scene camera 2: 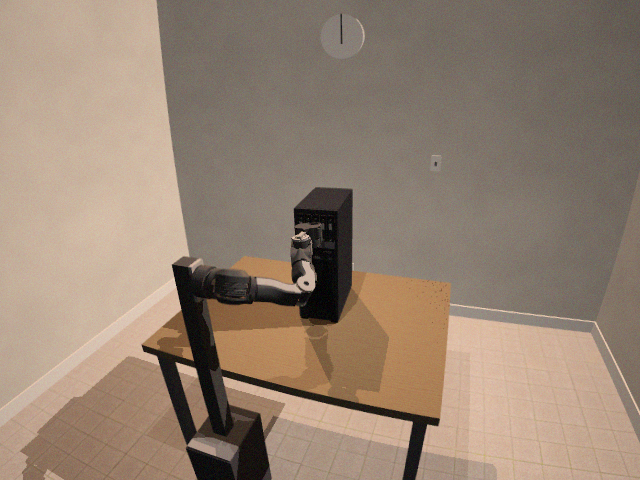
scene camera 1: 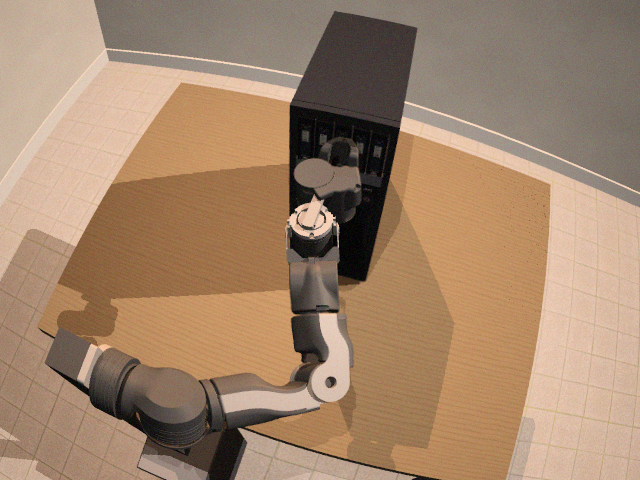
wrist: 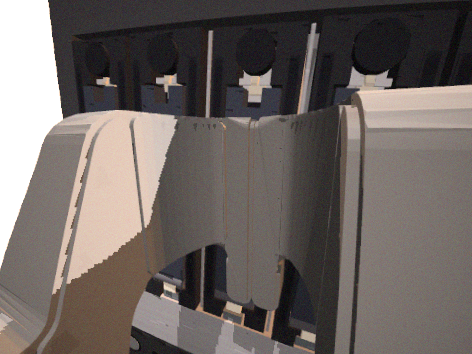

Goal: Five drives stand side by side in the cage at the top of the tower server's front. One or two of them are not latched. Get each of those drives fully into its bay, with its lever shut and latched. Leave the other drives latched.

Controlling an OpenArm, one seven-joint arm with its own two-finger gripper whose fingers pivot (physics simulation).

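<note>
The black tower server [scene camera 1: 356, 67] [scene camera 2: 344, 248] [wrist: 250, 12] stands upright, its front cage facing my arm. From the left, the first drive [scene camera 1: 305, 144] [wrist: 100, 100], second drive [scene camera 1: 322, 135] [wrist: 162, 102], third drive [scene camera 1: 342, 130] [wrist: 254, 105] and fourth drive [scene camera 1: 360, 144] [wrist: 380, 47] sit side by side; the fifth drive [scene camera 1: 377, 152] is at the right. No lever visibly swings out, but the frames do not show whether each is latched. My gripper [wrist: 262, 208] is shut and empty, its fingertips in front of the third drive's lower part. Contact cannot be told; my hand hides much of the middle drives.
A pale strip [wrist: 175, 315] runs below the bays. The tower stands on a wooden table [scene camera 1: 491, 310] [scene camera 2: 413, 330], with a grey wall [scene camera 1: 516, 77] [scene camera 2: 248, 129] behind it. My arm [scene camera 1: 314, 284] [scene camera 2: 302, 263] reaches up in front of the tower from the table's front left.
</note>
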